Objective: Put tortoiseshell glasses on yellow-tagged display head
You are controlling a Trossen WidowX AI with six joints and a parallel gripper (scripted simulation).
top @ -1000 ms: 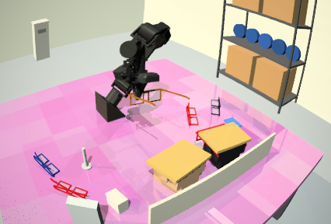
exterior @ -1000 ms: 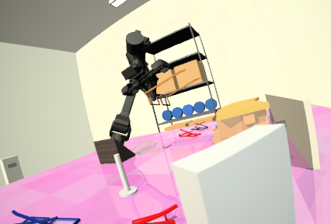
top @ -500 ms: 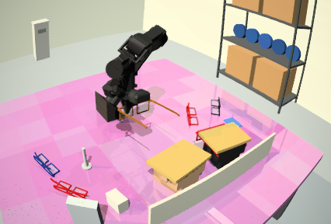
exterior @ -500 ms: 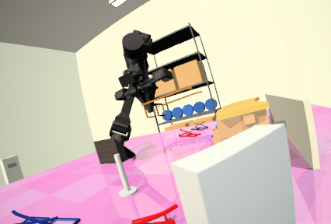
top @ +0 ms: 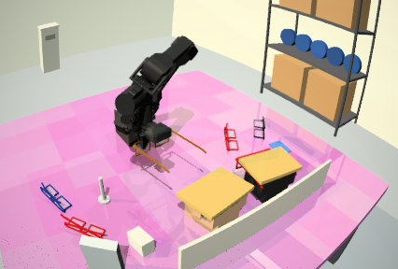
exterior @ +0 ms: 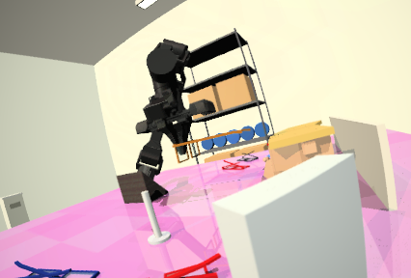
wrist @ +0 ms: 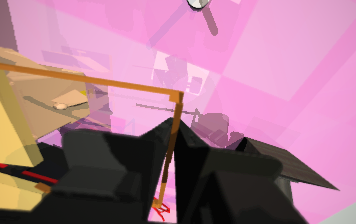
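Right now the tan head is 220 mm ahead of my gripper tip, 70 mm below it and 60 mm to the left of it. Round my gripper tip: white cube 230 mm ahead, 160 mm to the right, 100 mm below; then dark head 280 mm to the left, 230 mm ahead, 70 mm below; then white post 160 mm to the right, 100 mm below, 10 mm ahead.
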